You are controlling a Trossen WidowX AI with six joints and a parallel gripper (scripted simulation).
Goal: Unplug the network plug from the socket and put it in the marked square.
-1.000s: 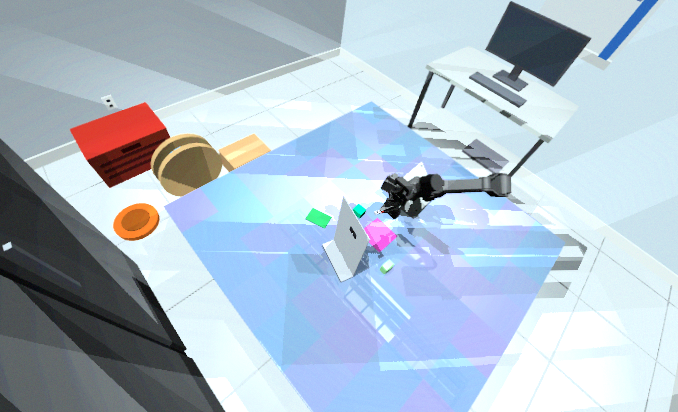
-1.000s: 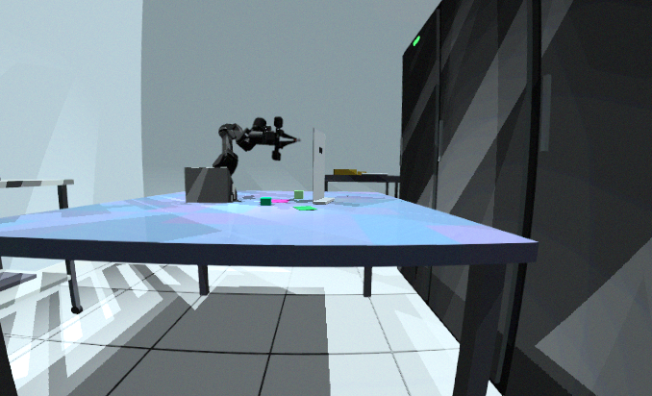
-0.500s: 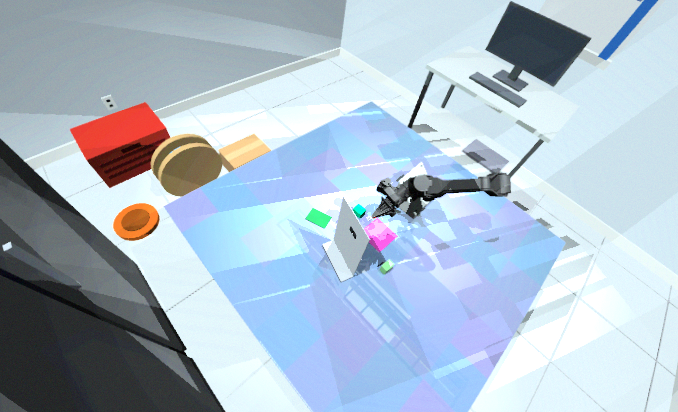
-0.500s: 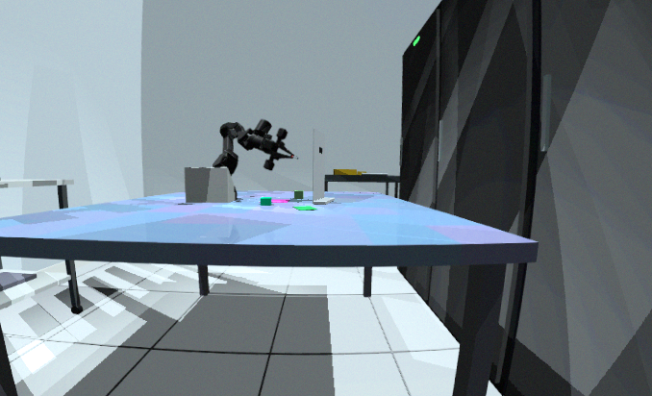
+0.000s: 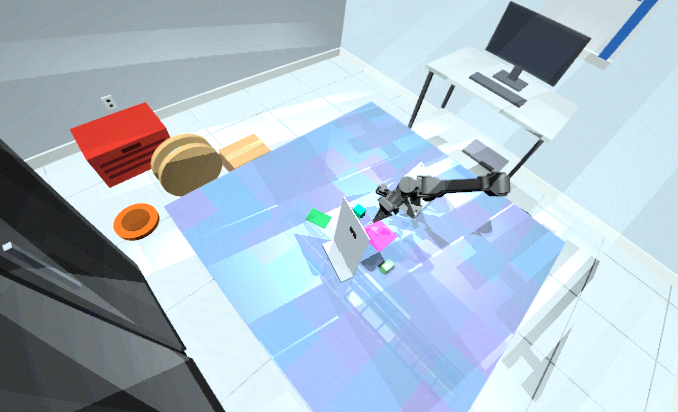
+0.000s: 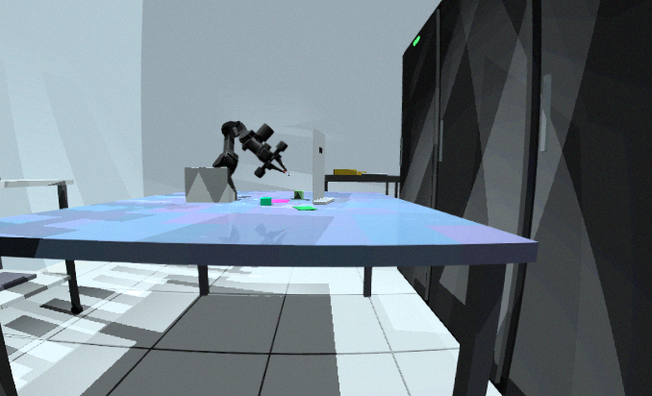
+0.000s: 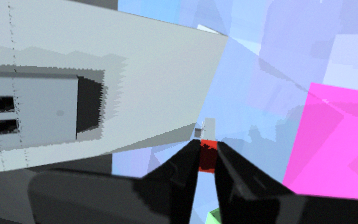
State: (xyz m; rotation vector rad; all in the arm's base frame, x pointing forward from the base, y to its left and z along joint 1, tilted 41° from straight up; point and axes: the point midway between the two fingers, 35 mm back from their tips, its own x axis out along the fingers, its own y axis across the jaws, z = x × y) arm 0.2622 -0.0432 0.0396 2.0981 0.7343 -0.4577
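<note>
Right now the flat magenta square is 5 cm behind my gripper tip, 2 cm to the left of it and 13 cm below it. Also, from my gripper tip: cyan cube 7 cm behind, 11 cm to the right, 11 cm below; plug 1 cm ahead; grey upright panel 15 cm ahead, 1 cm above.
</note>
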